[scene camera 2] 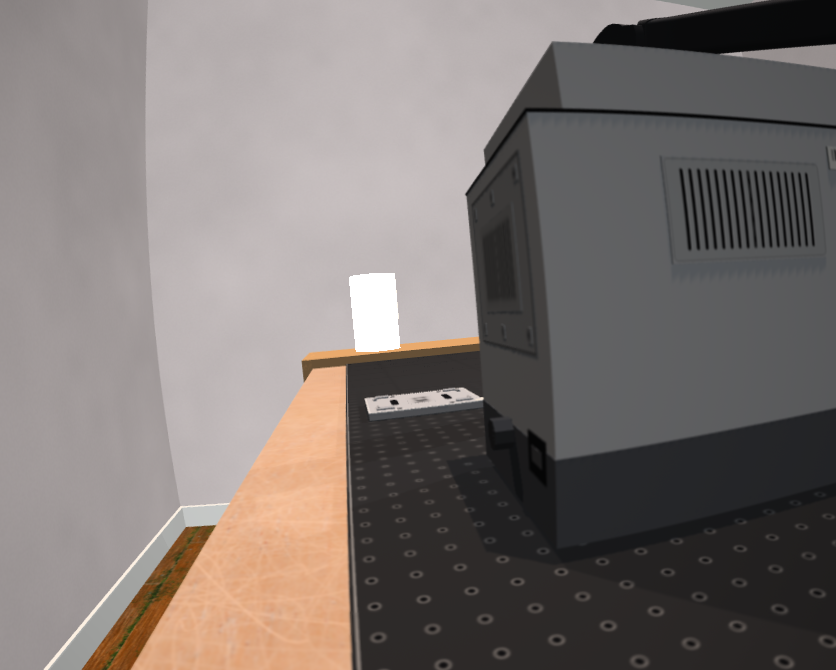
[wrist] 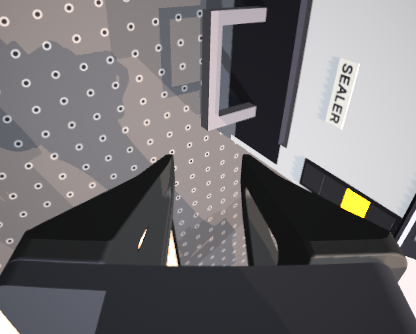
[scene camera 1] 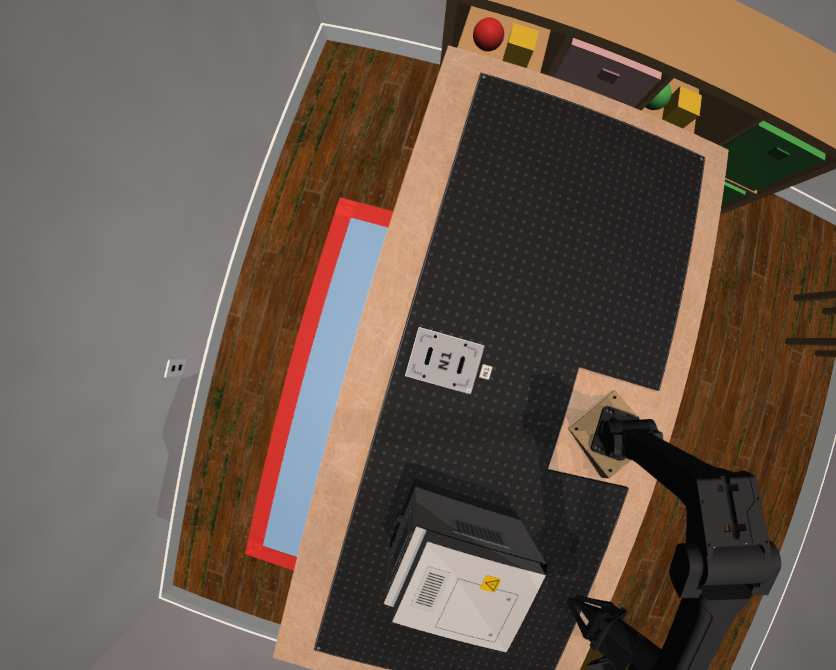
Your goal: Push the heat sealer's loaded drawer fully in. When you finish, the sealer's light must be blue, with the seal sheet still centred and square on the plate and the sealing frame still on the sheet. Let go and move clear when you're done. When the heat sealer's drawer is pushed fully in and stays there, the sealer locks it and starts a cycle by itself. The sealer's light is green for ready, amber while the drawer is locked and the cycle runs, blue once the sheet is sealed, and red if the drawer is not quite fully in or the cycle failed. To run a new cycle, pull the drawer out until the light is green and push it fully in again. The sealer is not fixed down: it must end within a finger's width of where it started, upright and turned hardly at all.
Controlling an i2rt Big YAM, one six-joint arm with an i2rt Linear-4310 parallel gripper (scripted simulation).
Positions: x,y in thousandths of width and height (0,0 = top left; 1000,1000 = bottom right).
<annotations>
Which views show the heat sealer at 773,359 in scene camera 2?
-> Scene camera 2, the wrist view and scene camera 1: all of them.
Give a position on a heat sealer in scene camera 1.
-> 553,849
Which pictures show my gripper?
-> The wrist view and scene camera 1 only.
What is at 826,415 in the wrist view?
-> A heat sealer.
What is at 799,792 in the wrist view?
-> My gripper.
</annotations>
